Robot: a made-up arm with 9 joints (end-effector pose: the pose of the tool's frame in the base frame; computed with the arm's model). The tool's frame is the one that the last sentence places.
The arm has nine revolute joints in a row. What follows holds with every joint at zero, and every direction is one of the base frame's.
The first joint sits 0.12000 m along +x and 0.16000 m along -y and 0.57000 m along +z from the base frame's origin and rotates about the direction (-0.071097, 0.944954, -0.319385).
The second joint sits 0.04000 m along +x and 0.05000 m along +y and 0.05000 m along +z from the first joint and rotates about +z.
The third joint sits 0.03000 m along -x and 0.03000 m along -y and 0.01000 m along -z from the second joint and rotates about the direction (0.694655, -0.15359, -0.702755).
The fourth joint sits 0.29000 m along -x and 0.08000 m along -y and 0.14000 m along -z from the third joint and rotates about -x.
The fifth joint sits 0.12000 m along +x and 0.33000 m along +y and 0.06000 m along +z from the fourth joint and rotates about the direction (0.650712, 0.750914, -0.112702).
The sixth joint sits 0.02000 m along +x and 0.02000 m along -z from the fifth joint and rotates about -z.
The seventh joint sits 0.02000 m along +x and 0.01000 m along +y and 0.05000 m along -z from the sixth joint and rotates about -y.
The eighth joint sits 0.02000 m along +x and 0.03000 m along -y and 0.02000 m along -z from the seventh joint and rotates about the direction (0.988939, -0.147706, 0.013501).
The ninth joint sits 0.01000 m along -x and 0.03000 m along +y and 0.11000 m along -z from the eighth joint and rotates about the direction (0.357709, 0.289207, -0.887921).
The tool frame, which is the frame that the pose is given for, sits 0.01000 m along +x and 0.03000 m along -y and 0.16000 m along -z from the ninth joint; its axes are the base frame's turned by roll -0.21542, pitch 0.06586 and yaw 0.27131 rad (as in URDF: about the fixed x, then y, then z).
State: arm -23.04 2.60 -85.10 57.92 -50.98 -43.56 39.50 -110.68 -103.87
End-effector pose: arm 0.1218 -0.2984 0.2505 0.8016 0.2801 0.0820 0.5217
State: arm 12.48 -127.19 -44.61 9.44 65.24 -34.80 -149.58 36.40 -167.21
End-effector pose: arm 0.5221 0.1849 0.4586 0.5631 0.5986 -0.5436 -0.1705
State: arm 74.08 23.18 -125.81 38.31 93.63 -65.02 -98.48 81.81 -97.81
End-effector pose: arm 0.0882 -0.7372 0.7421 0.0640 -0.1000 -0.9274 -0.3548
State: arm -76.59 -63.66 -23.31 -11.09 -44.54 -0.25 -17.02 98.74 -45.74
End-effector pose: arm 0.2019 0.2591 0.7498 0.3548 0.0899 -0.9166 0.1611
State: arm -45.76 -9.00 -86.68 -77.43 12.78 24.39 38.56 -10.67 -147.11
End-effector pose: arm 0.0439 -0.0011 0.4833 0.0685 0.5353 0.3571 -0.7624
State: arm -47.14 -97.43 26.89 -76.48 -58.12 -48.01 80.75 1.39 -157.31
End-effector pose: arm -0.2489 -0.0525 0.8715 0.0663 -0.7947 0.5064 -0.3280
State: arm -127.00 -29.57 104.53 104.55 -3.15 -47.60 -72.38 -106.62 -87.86
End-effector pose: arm 0.1655 0.0933 0.8164 0.0822 0.6981 -0.2339 -0.6717
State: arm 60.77 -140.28 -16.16 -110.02 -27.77 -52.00 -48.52 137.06 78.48
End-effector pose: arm 0.5370 0.1914 0.8188 0.4298 0.8275 -0.3337 -0.1384
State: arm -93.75 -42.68 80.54 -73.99 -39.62 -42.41 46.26 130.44 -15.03
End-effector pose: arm -0.2784 -0.0296 0.3265 0.7954 0.1520 0.5866 0.0113
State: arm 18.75 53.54 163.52 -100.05 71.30 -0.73 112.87 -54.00 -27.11
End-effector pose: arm 0.1895 -0.2323 0.7730 0.0281 -0.7383 -0.0678 0.6705
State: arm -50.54 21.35 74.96 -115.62 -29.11 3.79 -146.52 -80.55 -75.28
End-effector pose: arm 0.0187 -0.0774 0.3281 0.4101 0.3046 0.6758 -0.5314
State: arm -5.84 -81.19 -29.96 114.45 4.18 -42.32 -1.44 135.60 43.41
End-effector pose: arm -0.2256 0.0365 0.0534 0.5993 0.2828 0.2773 -0.6957
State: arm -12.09 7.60 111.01 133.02 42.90 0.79 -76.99 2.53 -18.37
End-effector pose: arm 0.0850 0.5509 0.4616 0.4347 0.4385 0.7638 -0.1882
